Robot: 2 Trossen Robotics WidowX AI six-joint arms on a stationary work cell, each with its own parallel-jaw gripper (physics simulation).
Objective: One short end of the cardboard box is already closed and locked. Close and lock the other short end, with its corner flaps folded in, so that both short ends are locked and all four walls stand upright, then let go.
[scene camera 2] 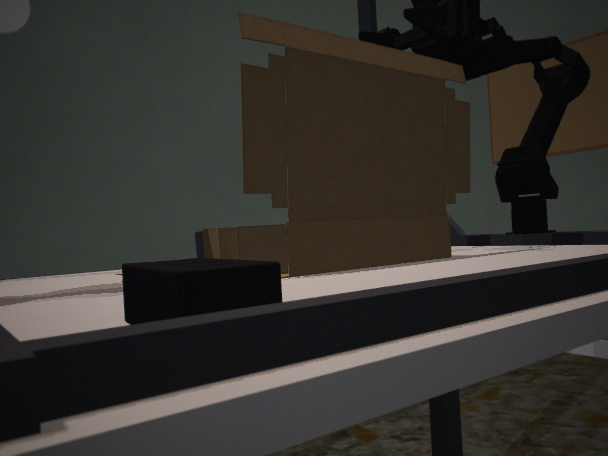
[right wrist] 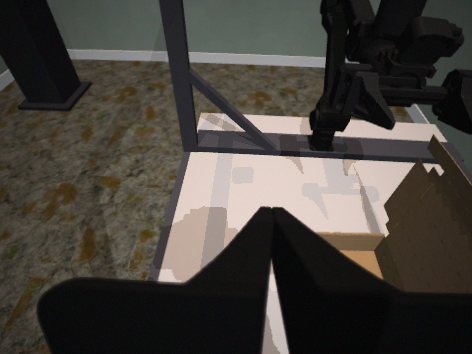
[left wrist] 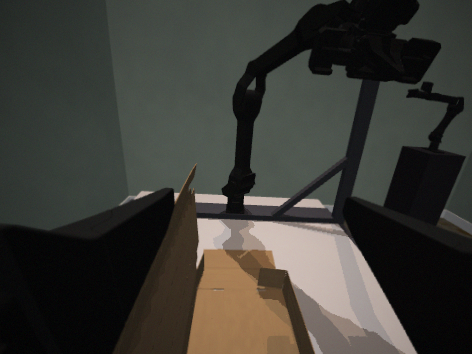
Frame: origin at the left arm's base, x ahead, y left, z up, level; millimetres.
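Seen in the pictures: left gripper, fingertip midpoint: [scene camera 2: 380, 24] [right wrist: 433, 129] [left wrist: 260, 200]; right gripper, fingertip midpoint: [right wrist: 270, 217] [left wrist: 400, 76]; left arm's base, link origin: [scene camera 2: 530, 233] [right wrist: 320, 143]; right arm's base, link origin: [left wrist: 235, 209].
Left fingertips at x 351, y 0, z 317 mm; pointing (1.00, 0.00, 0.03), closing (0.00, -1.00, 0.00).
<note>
Pixels of each thing's top centre, then the offset from my left fingertips to it. "pt": a spot on its surface instead.
- closed short end, surface spot: [right wrist: 350, 241] pt 10 mm left, 34 mm back, 301 mm down
- end's flap, surface spot: [left wrist: 237, 257] pt 8 mm right, 334 mm ahead, 330 mm down
- corner flap, surface spot: [left wrist: 273, 278] pt 83 mm right, 245 mm ahead, 305 mm down
- black block, top centre: [scene camera 2: 191, 262] 279 mm left, 432 mm ahead, 302 mm down
The cardboard box [scene camera 2: 370, 245] [left wrist: 240, 320] [right wrist: 364, 260] rests on the table. Its lid panel [scene camera 2: 365, 140] [left wrist: 165, 280] [right wrist: 435, 240] stands upright. The closed short end [right wrist: 350, 241] is upright at the far side in the right wrist view. In the left wrist view, the other end's flap [left wrist: 237, 257] lies flat outward, and one corner flap [left wrist: 273, 278] stands folded inward. In scene camera 2, another corner flap [scene camera 2: 260, 250] extends straight outward. My left gripper [left wrist: 260, 200] is open above the box, empty. My right gripper [right wrist: 270, 217] [left wrist: 400, 76] is shut on nothing, above and beside the box.
A black block [scene camera 2: 200, 290] sits near the table edge in scene camera 2. A dark upright post [left wrist: 357, 150] [right wrist: 175, 75] with a diagonal brace stands at the table's edge. Another arm [left wrist: 440, 125] stands on a pedestal [left wrist: 425, 180]. The left arm [scene camera 2: 550, 100] reaches over beside the lid.
</note>
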